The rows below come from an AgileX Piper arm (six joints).
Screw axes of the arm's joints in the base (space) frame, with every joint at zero. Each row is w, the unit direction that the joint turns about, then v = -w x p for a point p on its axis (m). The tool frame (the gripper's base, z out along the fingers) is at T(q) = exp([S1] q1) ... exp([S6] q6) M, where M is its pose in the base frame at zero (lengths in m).
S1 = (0, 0, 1, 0, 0, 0)
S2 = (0, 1, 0, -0.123, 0, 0)
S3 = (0, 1, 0, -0.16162, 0, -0.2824)
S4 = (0.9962, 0, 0.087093, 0, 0.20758, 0)
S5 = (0, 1, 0, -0.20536, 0, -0.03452)
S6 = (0.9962, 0, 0.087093, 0, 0.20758, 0)
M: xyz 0.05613 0 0.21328 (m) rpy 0 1.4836 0 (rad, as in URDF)
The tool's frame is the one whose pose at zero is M.
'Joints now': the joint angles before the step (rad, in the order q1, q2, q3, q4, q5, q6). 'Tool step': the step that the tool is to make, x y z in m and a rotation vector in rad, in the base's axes. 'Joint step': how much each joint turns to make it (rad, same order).
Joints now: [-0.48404, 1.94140, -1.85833, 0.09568, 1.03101, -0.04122]
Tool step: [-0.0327, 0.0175, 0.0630, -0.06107, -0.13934, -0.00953]
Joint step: [-0.00005, -0.16358, 0.01966, 0.00432, -0.00880, 0.01104]
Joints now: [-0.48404, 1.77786, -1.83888, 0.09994, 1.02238, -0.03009]
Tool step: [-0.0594, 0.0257, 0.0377, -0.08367, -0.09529, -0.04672]
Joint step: [-0.00006, -0.24808, 0.18704, -0.06131, -0.06492, 0.04330]
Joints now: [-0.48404, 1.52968, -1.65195, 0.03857, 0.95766, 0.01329]
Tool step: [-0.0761, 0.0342, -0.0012, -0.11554, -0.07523, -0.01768]
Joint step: [-0.00010, -0.32238, 0.33717, -0.07228, -0.13512, 0.00437]
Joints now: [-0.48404, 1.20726, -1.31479, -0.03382, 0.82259, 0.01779]
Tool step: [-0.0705, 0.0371, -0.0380, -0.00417, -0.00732, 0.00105]
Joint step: [-0.00033, -0.31025, 0.33387, 0.00029, -0.03207, -0.00046]
